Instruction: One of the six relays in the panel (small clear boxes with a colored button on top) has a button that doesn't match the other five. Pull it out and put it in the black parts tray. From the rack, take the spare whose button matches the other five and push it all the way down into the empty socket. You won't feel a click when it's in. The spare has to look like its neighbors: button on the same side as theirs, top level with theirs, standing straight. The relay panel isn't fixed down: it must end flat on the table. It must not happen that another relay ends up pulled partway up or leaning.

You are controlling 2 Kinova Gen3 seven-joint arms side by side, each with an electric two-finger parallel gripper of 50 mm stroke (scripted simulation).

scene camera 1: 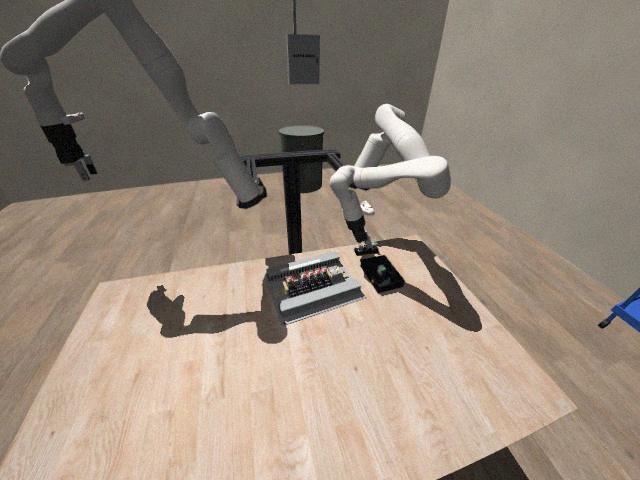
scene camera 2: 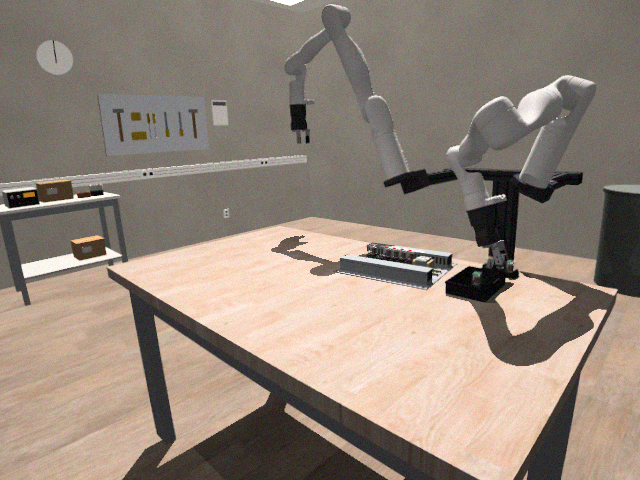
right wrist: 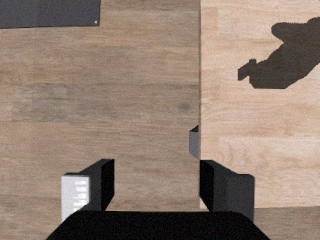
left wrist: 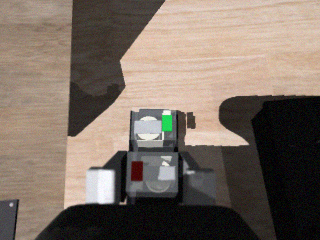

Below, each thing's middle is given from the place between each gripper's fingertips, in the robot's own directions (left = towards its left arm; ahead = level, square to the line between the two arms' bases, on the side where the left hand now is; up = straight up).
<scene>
Right now the relay panel (scene camera 1: 313, 298) is 300 mm to the right of my left hand (scene camera 2: 502, 262), 110 mm ahead of it and 30 mm below it. The rest, counted from my left hand: black parts tray (scene camera 2: 452, 286) (160 mm ahead, 40 mm below, 20 mm to the right).
My right hand (scene camera 1: 90, 177) is 69 cm to the right of the relay panel, 40 cm above it and 35 cm short of it. Round my right hand: black parts tray (96 cm to the left, 41 cm below, 40 cm ahead).
</scene>
